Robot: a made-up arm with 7 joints.
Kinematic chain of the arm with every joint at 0, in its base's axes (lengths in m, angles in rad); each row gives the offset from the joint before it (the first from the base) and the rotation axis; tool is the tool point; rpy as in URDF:
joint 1: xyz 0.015 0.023 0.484 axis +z
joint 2: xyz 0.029 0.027 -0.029 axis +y
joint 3: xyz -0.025 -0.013 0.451 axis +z
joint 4: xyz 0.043 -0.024 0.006 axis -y
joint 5: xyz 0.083 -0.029 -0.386 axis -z
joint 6: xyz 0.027 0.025 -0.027 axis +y
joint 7: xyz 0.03 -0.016 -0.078 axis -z
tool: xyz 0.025 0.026 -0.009 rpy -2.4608 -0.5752 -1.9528
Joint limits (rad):
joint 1: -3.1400..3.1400
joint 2: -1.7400..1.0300
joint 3: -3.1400..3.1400
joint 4: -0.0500..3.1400
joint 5: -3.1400..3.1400
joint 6: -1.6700..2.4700
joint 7: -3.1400..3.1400
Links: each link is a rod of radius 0.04 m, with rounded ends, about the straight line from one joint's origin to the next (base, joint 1, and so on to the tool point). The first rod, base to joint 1, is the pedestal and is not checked.
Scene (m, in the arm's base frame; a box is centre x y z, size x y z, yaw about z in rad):
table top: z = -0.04
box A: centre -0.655 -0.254 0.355 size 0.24 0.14 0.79 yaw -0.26
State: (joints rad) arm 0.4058 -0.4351 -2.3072 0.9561 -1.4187 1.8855 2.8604
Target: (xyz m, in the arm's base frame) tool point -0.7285 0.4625 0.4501
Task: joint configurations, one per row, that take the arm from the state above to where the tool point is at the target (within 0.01 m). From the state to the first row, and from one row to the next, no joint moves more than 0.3 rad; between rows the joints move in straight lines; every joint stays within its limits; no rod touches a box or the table.
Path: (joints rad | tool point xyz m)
1: 0.4027 -0.3853 -2.3726 0.6991 -1.4661 1.7225 2.6271 | -0.2907 -0.2965 0.4951
2: 0.3995 -0.3355 -2.4381 0.4422 -1.5134 1.5595 2.3938 | -0.2499 -0.2103 0.4361
3: 0.3964 -0.2857 -2.5035 0.1852 -1.5608 1.3966 2.1605 | -0.1924 -0.1090 0.3959
4: 0.2621 -0.4025 -2.5464 0.4642 -1.5645 1.3890 2.2185 | -0.2981 -0.1585 0.3930
5: 0.1278 -0.5193 -2.5894 0.7433 -1.5682 1.3814 2.2765 | -0.4234 -0.1599 0.3964
6: -0.0065 -0.6362 -2.6323 1.0223 -1.5719 1.3739 2.3345 | -0.5495 -0.1083 0.4035
7: -0.1408 -0.7530 -2.6752 1.3014 -1.5756 1.3663 2.3925 | -0.6569 -0.0068 0.4127
8: -0.2751 -0.8698 -2.7182 1.5804 -1.5793 1.3588 2.4505 | -0.7288 0.1336 0.4234
9: -0.4094 -0.9866 -2.7611 1.8595 -1.5831 1.3512 2.5085 | -0.7540 0.2964 0.4358
10: -0.5437 -1.1034 -2.8040 2.1385 -1.5868 1.3436 2.5665 | -0.7285 0.4625 0.4501

